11 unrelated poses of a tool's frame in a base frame.
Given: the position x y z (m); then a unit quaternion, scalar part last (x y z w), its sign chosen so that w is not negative.
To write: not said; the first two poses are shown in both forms.
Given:
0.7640 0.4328 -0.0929 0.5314 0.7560 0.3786 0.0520
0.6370 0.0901 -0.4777 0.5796 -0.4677 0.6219 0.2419
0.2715 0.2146 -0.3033 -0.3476 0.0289 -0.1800 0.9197
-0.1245 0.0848 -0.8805 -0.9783 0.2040 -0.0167 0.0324
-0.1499 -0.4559 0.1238 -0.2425 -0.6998 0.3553 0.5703
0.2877 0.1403 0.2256 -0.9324 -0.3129 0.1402 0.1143
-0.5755 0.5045 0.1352 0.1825 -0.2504 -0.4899 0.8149
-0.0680 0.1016 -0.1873 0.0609 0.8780 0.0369 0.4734
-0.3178 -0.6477 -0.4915 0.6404 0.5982 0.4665 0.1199
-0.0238 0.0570 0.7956 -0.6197 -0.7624 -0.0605 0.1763
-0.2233 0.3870 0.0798 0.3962 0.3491 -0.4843 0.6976
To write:
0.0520 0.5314 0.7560 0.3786 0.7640 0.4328 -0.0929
0.2419 0.5796 -0.4677 0.6219 0.6370 0.0901 -0.4777
0.9197 -0.3476 0.0289 -0.1800 0.2715 0.2146 -0.3033
0.0324 -0.9783 0.2040 -0.0167 -0.1245 0.0848 -0.8805
0.5703 -0.2425 -0.6998 0.3553 -0.1499 -0.4559 0.1238
0.1143 -0.9324 -0.3129 0.1402 0.2877 0.1403 0.2256
0.8149 0.1825 -0.2504 -0.4899 -0.5755 0.5045 0.1352
0.4734 0.0609 0.8780 0.0369 -0.0680 0.1016 -0.1873
0.1199 0.6404 0.5982 0.4665 -0.3178 -0.6477 -0.4915
0.1763 -0.6197 -0.7624 -0.0605 -0.0238 0.0570 0.7956
0.6976 0.3962 0.3491 -0.4843 -0.2233 0.3870 0.0798

